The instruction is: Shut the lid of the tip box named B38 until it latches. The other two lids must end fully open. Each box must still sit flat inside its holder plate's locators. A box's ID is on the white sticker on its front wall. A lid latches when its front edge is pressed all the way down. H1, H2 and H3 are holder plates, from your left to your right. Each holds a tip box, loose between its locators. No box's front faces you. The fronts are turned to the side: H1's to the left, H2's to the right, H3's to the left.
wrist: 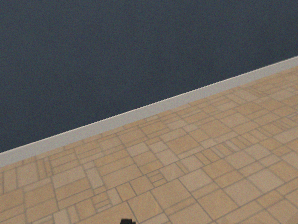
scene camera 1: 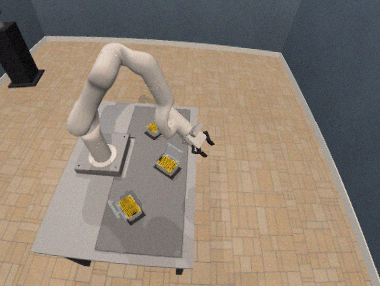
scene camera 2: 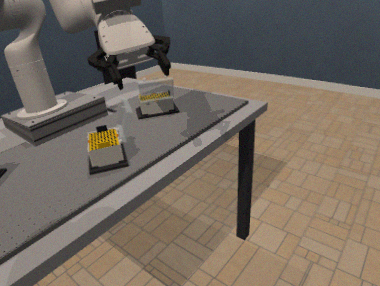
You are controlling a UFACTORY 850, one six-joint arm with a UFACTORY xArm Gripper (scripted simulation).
Labels:
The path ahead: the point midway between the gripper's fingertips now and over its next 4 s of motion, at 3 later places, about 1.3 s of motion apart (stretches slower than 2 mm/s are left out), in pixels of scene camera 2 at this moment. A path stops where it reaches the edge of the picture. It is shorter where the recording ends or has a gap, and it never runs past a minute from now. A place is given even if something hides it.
The gripper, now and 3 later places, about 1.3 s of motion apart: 144, 77; 185, 54; 190, 45; 179, 44

